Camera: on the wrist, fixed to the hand. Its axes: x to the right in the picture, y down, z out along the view.
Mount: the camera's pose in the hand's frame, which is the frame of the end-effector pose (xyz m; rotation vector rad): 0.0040 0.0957 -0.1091 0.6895 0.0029 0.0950
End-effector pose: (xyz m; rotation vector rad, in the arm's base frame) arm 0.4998 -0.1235 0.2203 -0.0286 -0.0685 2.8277
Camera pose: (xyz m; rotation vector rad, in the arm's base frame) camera 0.4696 -0.2084 0.1065 0.1201 0.9196 2.7829
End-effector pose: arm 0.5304 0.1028 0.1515 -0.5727 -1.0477 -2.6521
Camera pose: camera 0.5308 -0.0418 0.1381 -0.4428 -1.7526 -2.0082
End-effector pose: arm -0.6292 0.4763 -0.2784 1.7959 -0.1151 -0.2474
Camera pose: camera -0.5952 0.5561 -0.1620 2.4664 -0.3119 -0.1428
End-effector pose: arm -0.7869 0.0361 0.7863 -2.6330 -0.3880 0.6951
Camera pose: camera -0.7112 -0.0796 0.8306 -2.0026 -0.0057 0.6988
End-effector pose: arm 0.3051 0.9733 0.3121 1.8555 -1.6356 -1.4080
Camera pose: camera 0.3353 0.9001 0.4338 -1.9122 2.2135 0.7895
